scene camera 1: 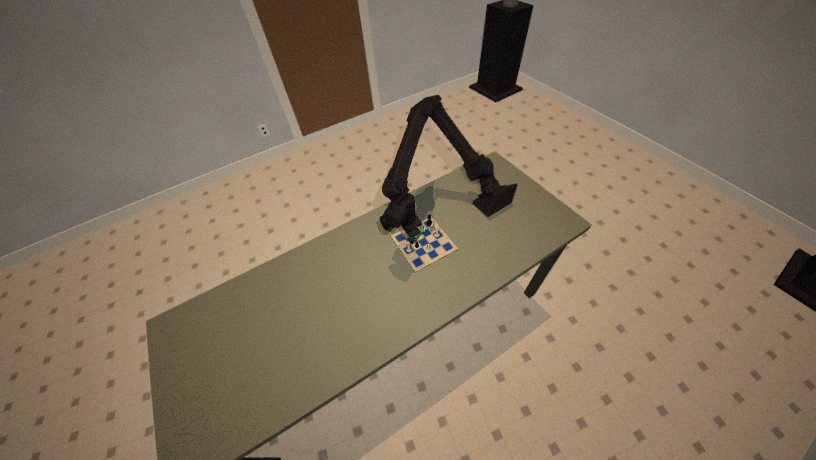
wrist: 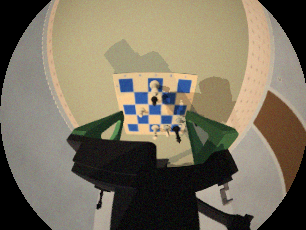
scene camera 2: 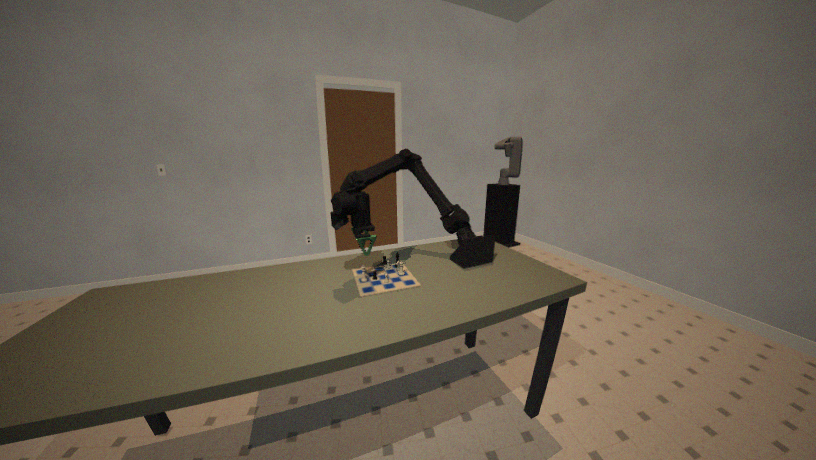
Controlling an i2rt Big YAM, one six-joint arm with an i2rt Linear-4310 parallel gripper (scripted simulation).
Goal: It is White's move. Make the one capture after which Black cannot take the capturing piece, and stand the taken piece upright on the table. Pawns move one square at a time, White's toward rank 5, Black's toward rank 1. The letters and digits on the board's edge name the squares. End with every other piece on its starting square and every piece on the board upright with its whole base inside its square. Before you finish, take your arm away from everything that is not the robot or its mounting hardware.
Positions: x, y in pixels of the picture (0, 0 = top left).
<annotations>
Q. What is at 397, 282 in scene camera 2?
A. A blue-and-cream chessboard.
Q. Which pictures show the blue-and-cream chessboard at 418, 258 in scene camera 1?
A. Scene camera 1, the wrist view and scene camera 2: all of them.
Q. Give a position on a blue-and-cream chessboard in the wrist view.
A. At 176, 91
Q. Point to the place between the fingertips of my gripper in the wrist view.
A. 154, 114
</annotations>
